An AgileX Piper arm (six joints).
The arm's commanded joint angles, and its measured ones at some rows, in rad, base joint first. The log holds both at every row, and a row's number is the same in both.
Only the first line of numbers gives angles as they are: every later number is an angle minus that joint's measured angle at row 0.
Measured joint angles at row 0:
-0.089 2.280 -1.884 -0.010 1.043 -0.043
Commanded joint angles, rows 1 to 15:
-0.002 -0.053 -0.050 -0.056 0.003 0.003
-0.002 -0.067 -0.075 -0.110 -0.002 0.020
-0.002 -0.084 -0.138 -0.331 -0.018 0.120
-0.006 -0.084 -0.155 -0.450 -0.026 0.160
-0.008 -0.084 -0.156 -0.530 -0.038 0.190
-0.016 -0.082 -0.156 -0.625 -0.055 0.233
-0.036 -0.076 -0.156 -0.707 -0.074 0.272
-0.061 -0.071 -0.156 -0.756 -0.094 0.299
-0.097 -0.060 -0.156 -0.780 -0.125 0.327
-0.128 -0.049 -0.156 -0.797 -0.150 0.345
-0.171 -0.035 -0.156 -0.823 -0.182 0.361
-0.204 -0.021 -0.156 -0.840 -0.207 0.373
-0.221 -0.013 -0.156 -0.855 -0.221 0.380
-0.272 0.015 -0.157 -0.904 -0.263 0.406
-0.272 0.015 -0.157 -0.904 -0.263 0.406
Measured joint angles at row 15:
-0.240 -0.001 -0.151 -0.856 -0.227 0.385
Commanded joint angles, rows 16 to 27:
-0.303 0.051 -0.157 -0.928 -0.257 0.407
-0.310 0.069 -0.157 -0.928 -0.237 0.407
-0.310 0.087 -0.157 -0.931 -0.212 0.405
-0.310 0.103 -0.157 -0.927 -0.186 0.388
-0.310 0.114 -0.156 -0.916 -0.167 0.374
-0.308 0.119 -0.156 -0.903 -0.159 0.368
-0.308 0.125 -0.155 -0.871 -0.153 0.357
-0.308 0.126 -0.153 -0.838 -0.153 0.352
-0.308 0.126 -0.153 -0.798 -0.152 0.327
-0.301 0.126 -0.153 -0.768 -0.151 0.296
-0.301 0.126 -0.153 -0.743 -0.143 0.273
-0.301 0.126 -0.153 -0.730 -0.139 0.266
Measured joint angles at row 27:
-0.304 0.127 -0.151 -0.744 -0.157 0.287
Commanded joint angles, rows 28 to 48:
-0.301 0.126 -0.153 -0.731 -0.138 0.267
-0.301 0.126 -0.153 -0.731 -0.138 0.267
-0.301 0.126 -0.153 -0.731 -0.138 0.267
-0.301 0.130 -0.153 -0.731 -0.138 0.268
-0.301 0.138 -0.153 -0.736 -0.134 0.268
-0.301 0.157 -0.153 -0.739 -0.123 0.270
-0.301 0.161 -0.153 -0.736 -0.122 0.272
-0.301 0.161 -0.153 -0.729 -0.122 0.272
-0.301 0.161 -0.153 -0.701 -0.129 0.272
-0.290 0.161 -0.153 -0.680 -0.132 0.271
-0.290 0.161 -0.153 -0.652 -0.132 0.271
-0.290 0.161 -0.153 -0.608 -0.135 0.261
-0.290 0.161 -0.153 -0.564 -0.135 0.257
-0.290 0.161 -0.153 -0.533 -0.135 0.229
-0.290 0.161 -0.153 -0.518 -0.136 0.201
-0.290 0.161 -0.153 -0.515 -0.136 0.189
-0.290 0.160 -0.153 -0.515 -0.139 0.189
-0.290 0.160 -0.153 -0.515 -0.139 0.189
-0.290 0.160 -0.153 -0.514 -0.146 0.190
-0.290 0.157 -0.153 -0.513 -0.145 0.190
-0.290 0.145 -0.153 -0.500 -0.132 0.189
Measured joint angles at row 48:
-0.291 0.159 -0.151 -0.512 -0.139 0.195
